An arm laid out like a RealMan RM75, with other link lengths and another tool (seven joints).
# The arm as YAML. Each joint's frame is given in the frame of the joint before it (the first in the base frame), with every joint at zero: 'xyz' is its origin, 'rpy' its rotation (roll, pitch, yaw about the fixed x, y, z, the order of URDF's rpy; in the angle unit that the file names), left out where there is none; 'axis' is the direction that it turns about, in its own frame. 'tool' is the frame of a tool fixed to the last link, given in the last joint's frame.
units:
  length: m
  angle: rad
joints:
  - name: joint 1
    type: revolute
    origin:
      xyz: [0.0, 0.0, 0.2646]
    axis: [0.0, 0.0, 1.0]
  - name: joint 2
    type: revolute
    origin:
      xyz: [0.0, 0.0, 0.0]
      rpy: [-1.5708, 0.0, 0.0]
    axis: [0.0, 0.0, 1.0]
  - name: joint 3
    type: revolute
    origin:
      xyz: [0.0, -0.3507, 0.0]
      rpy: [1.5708, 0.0, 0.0]
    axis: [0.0, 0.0, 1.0]
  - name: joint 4
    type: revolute
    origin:
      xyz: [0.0, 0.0, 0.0]
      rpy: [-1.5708, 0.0, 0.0]
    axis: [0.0, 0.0, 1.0]
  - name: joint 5
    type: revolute
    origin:
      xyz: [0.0, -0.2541, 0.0]
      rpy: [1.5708, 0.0, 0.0]
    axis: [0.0, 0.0, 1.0]
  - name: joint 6
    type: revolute
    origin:
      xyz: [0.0, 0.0, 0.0]
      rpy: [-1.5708, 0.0, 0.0]
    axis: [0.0, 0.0, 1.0]
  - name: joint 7
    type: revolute
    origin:
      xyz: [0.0, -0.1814, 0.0]
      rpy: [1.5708, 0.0, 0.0]
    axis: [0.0, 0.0, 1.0]
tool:
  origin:
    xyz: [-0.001, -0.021, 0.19]
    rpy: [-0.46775, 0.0, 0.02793]
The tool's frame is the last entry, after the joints.
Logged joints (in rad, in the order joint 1, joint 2, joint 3, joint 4, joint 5, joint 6, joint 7), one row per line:
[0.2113 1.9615 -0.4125 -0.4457 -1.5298 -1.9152 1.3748]
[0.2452 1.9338 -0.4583 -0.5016 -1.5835 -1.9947 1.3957]
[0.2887 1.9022 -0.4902 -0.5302 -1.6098 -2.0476 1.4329]
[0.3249 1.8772 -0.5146 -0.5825 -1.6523 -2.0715 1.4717]
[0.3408 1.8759 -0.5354 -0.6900 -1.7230 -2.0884 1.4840]
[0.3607 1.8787 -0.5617 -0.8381 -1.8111 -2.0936 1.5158]
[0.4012 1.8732 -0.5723 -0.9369 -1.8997 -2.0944 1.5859]
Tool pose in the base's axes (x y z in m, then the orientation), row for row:
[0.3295 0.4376 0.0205 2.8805 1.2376 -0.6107]
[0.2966 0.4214 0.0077 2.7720 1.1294 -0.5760]
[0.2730 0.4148 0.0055 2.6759 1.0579 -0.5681]
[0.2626 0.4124 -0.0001 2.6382 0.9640 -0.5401]
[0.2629 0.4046 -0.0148 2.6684 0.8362 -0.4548]
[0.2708 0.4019 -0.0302 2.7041 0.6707 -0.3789]
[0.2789 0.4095 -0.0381 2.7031 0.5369 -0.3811]
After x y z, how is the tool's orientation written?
As angles about the fixed x, y, z axes (roll, pitch, yaw), in radians.
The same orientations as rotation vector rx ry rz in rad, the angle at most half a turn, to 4 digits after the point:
[-2.3835 0.5133 1.7445]
[-2.5880 0.4446 1.7224]
[2.5495 -0.3757 -1.6019]
[2.5464 -0.3493 -1.4591]
[2.5923 -0.3144 -1.2650]
[2.6533 -0.2988 -1.0226]
[2.6759 -0.3480 -0.8412]

